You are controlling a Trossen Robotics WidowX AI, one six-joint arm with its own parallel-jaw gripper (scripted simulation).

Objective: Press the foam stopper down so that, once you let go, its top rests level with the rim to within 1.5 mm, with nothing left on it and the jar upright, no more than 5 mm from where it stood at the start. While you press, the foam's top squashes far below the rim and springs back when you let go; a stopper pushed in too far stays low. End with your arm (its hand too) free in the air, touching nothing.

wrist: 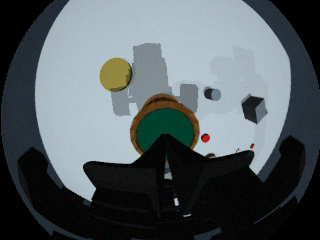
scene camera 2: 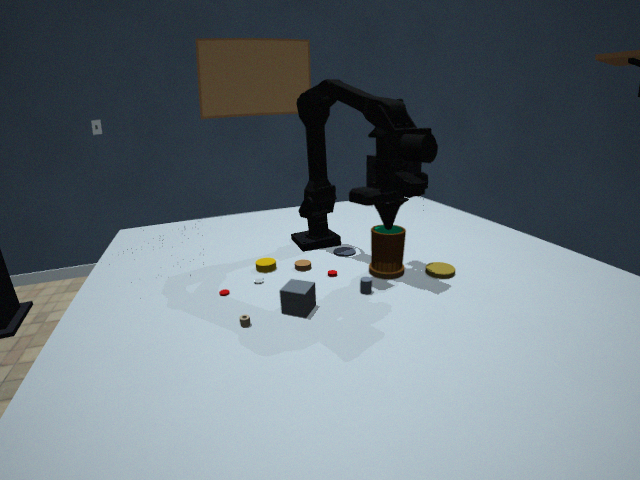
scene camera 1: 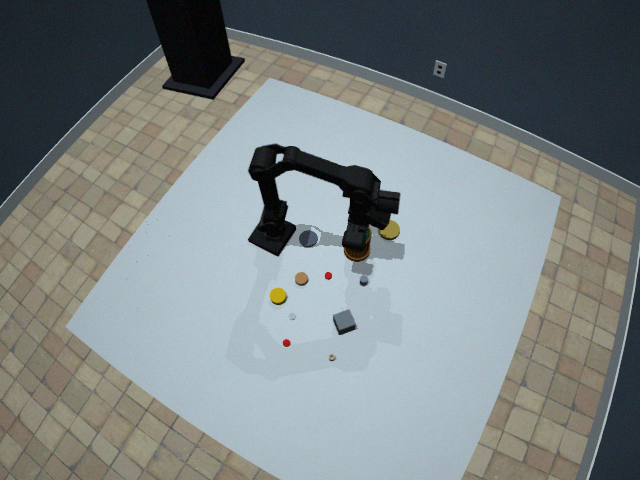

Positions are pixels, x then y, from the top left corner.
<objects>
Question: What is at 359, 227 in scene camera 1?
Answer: The gripper.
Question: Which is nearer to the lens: the green disc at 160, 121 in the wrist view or the olive disc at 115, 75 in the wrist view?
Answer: The green disc.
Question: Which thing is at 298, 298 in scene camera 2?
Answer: A grey cube.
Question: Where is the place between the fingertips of the gripper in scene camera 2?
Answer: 388, 229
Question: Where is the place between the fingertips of the gripper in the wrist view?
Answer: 164, 137
</objects>
